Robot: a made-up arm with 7 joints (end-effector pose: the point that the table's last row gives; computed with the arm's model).
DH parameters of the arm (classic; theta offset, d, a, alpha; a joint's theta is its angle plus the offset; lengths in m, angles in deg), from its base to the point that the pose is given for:
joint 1: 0 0.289 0 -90
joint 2: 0 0 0 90
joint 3: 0 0.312 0.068 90
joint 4: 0 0 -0.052 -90
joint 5: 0 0.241 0 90
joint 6: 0 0 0.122 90
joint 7: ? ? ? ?
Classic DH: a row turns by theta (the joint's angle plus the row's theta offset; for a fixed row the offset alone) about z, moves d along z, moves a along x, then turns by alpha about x.
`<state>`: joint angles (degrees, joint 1 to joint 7).
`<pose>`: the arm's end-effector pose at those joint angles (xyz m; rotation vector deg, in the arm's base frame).
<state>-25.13 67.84 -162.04 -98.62 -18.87 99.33 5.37</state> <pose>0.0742 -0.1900 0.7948 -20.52 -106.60 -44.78</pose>
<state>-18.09 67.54 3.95 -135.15 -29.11 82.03 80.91</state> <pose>0.2036 -0.0498 -0.0026 65.99 -29.05 -85.38</pose>
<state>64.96 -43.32 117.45 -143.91 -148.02 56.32 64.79</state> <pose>-0.3729 -0.0083 0.2700 46.00 0.39 -139.49</pose>
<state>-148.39 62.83 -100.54 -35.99 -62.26 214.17 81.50</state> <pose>-0.4686 -0.1661 0.4581 58.46 -73.41 -43.56</pose>
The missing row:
joint 7: 0 0 0 0
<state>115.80 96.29 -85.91 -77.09 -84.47 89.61 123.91</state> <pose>0.1778 0.5724 0.2121 5.15 4.95 161.99</pose>
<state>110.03 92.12 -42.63 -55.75 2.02 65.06 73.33</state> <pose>0.0554 0.5526 0.0054 98.42 -0.12 37.55</pose>
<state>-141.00 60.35 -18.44 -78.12 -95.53 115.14 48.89</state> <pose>-0.4929 -0.2984 0.1561 47.97 -96.70 -99.20</pose>
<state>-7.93 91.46 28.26 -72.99 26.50 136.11 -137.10</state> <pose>0.5364 0.0535 -0.0435 -74.64 -108.85 -35.65</pose>
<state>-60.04 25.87 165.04 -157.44 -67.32 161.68 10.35</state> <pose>-0.1376 0.1687 0.4945 -36.69 -157.61 -59.05</pose>
